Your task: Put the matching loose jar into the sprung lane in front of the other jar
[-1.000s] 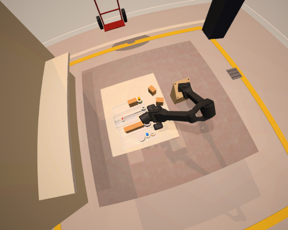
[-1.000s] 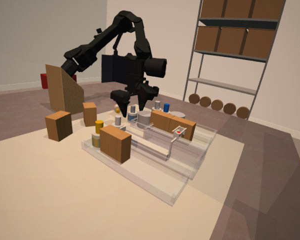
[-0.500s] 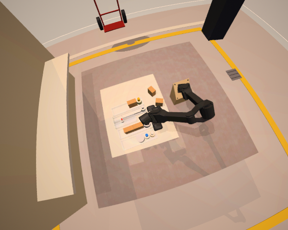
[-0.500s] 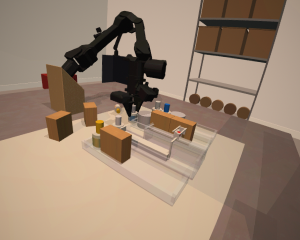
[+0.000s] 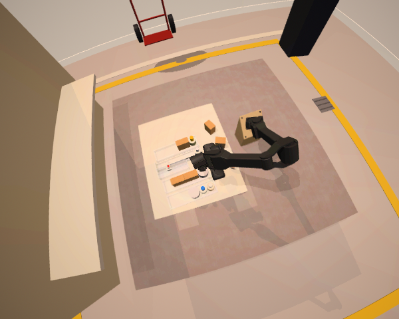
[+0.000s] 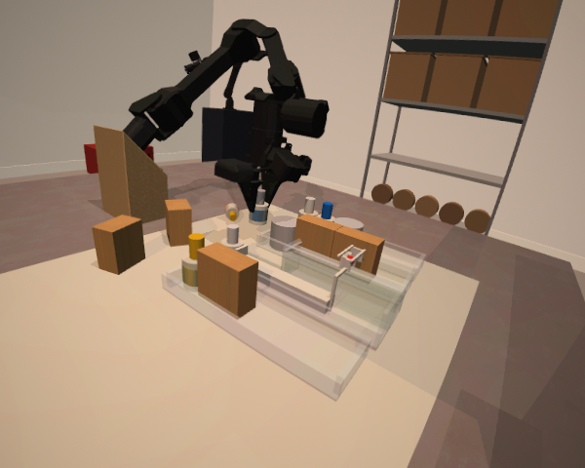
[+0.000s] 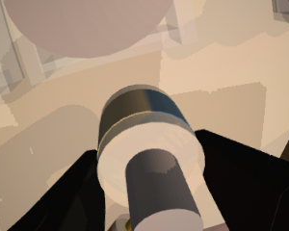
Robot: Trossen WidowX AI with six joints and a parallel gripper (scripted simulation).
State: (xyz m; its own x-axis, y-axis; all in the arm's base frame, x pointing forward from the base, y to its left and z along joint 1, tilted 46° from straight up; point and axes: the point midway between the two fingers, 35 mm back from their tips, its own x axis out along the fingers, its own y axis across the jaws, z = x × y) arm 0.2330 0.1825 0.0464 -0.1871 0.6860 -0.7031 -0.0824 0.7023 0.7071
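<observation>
The sprung lane is 210 mm ahead of my gripper tip, 60 mm to the right of it and 40 mm below it. Round my gripper tip: pale pusher bar (170 mm ahead, 70 mm to the right, 10 mm below).
</observation>
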